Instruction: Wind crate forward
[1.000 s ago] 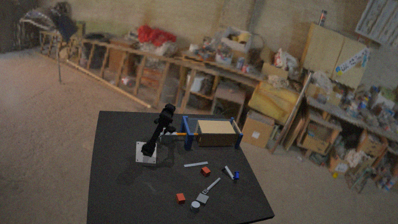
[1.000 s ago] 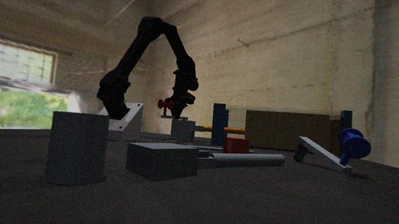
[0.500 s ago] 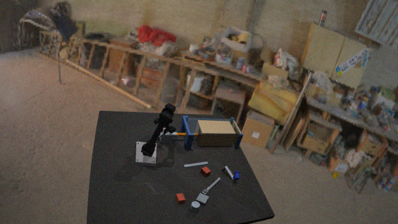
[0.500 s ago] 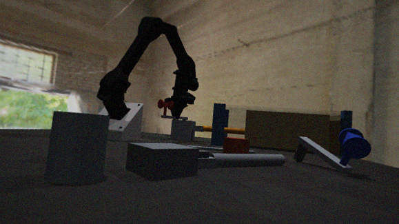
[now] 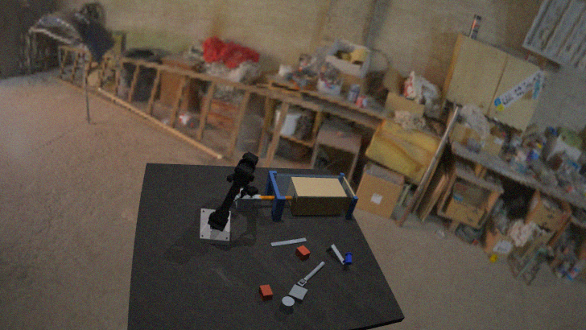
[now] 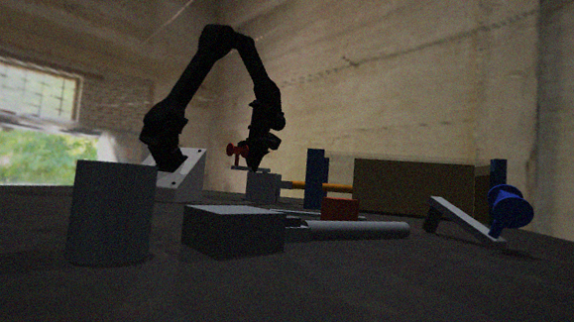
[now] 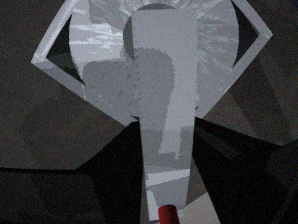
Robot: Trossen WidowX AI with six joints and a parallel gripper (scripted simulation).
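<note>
The red knob lies 30 mm behind my gripper tip, 40 mm to the right of it and 50 mm above it. Round my gripper tip: grey winch (20 mm ahead, 20 mm to the left, 60 mm below); then grey bar (270 mm ahead, 230 mm to the right, 90 mm below); then clear-panelled cubby (430 mm ahead, 90 mm to the left, 30 mm above).
</note>
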